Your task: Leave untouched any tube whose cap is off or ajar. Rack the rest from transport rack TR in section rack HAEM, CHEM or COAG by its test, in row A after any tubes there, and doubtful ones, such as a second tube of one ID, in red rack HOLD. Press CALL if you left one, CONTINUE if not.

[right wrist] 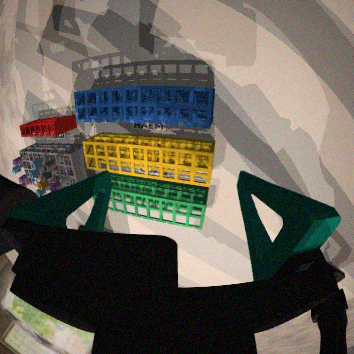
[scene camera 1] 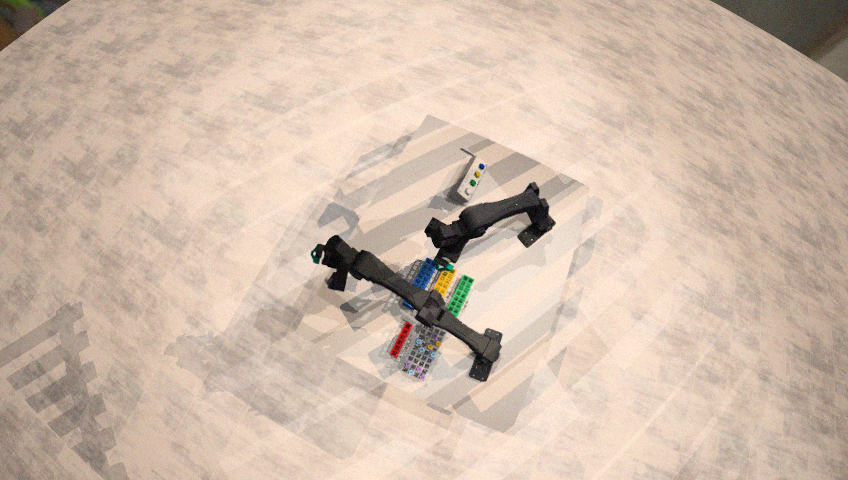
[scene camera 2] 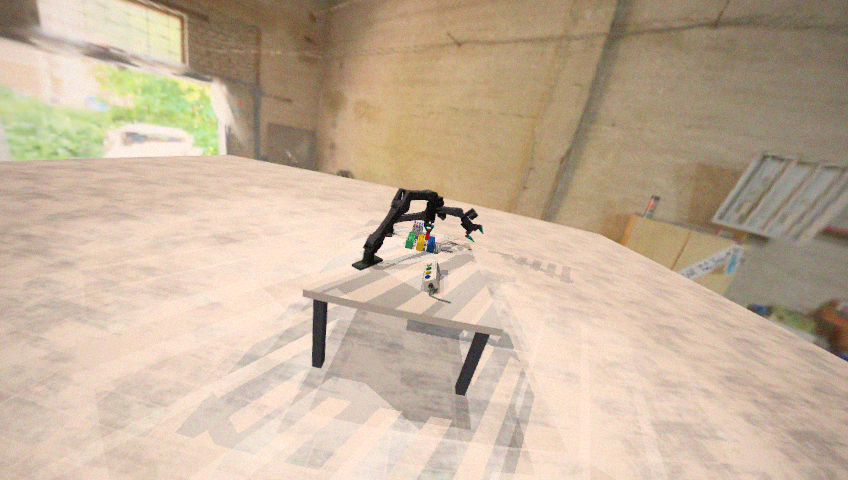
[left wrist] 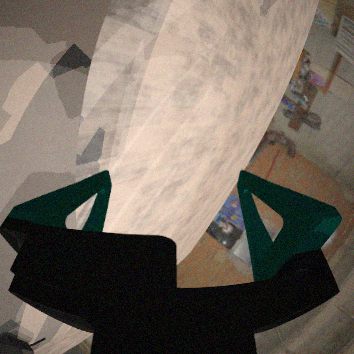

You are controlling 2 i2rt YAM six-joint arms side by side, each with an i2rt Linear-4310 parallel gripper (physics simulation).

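Pixels of known places: left gripper, between the fingertips: (scene camera 1: 322, 256) (scene camera 2: 478, 238) (left wrist: 173, 176); right gripper, between the fingertips: (right wrist: 173, 177) (scene camera 1: 442, 259) (scene camera 2: 429, 229); left arm's base, origin of its link: (scene camera 1: 486, 354) (scene camera 2: 388, 232); right arm's base, origin of its link: (scene camera 1: 536, 230) (scene camera 2: 367, 262).
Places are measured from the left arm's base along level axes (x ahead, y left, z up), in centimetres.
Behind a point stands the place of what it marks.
Transport rack TR (scene camera 1: 414, 375) @[x 22.4, y 17.0, z 0.8 cm] (right wrist: 72, 151) @[x 26.8, y -2.3, z 4.9 cm] is grey and holds several tubes with purple, light blue and yellow caps; labels and cap seating are too small to read. The blue (scene camera 1: 426, 272) @[x 32.9, y -19.9, z 5.7 cm] (right wrist: 145, 106) @[x 32.7, y -15.4, z 0.8 cm], yellow (scene camera 1: 443, 284) @[x 25.3, y -18.8, z 3.0 cm] (right wrist: 148, 156) @[x 24.5, y -15.1, z 0.8 cm] and green (scene camera 1: 461, 295) @[x 17.2, y -17.9, z 1.4 cm] (right wrist: 157, 206) section racks stand side by side; a HAEM label shows between blue and yellow. Red rack HOLD (scene camera 1: 400, 340) @[x 32.0, y 7.1, z 3.0 cm] (right wrist: 47, 126) @[x 32.0, y 2.4, z 5.6 cm] stands beside TR. My left gripper (scene camera 1: 314, 253) @[x 69.8, y -8.4, z 12.5 cm] (scene camera 2: 475, 233) @[x 69.8, y -8.4, z 12.5 cm] (left wrist: 173, 176) @[x 69.8, y -8.4, z 12.5 cm] is open and empty, away from the racks. My right gripper (scene camera 1: 444, 265) @[x 29.0, y -23.6, z 15.8 cm] (scene camera 2: 429, 227) @[x 29.0, y -23.6, z 15.8 cm] (right wrist: 173, 177) @[x 29.0, y -23.6, z 15.8 cm] is open and empty, near the section racks.
A pale button box (scene camera 1: 461, 196) @[x 31.7, y -56.0, z 6.1 cm] (scene camera 2: 436, 278) @[x 32.5, y -76.5, z 7.7 cm] with blue, yellow, green and white buttons stands beyond the right arm; its button labels are unreadable. In scene camera 1 the left arm (scene camera 1: 389, 282) @[x 40.7, y -5.4, z 30.8 cm] reaches across above the section racks. The table edge (scene camera 2: 404, 312) @[x 18.9, y -96.3, z -0.8 cm] shows in scene camera 2.
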